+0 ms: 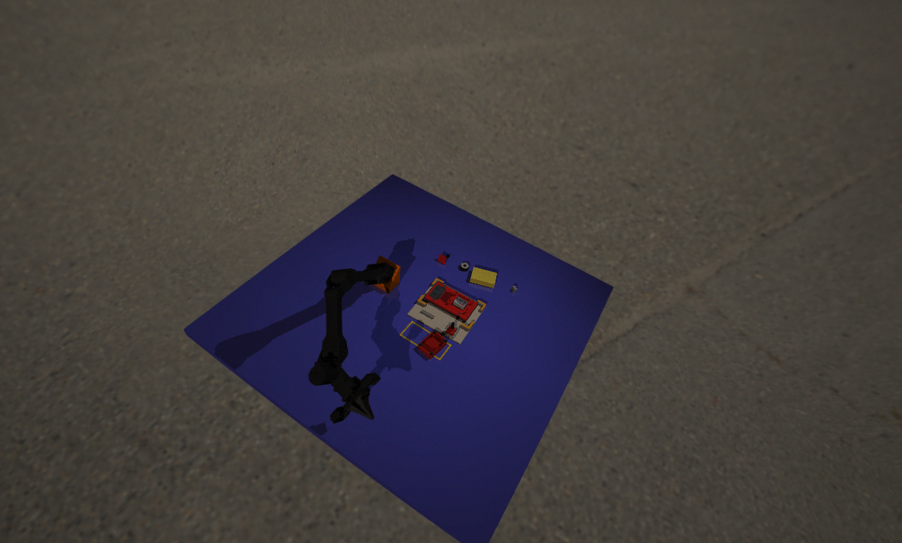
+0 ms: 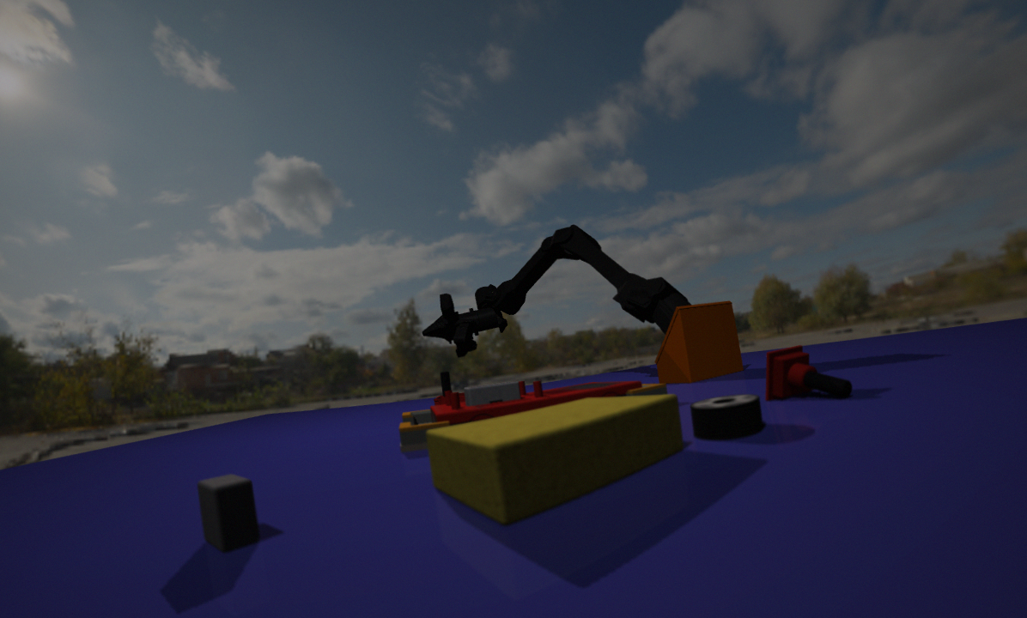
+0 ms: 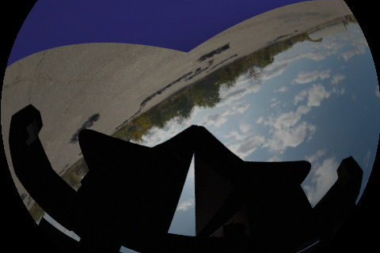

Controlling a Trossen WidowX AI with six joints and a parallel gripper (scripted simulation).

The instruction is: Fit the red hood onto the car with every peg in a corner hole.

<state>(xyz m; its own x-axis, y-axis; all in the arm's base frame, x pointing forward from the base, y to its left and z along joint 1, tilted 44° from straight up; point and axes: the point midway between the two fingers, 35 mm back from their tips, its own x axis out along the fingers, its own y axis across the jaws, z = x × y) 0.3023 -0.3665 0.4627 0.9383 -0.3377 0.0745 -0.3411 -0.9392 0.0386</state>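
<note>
The red hood lies 43 cm to the left of my gripper tip and 17 cm below it. From my gripper tip the other things lie so: beige jig 3 cm behind, 62 cm to the left, 16 cm below; grey engine block 66 cm to the left, 15 cm below; yellow block 2 cm ahead, 85 cm to the left, 16 cm below.
</note>
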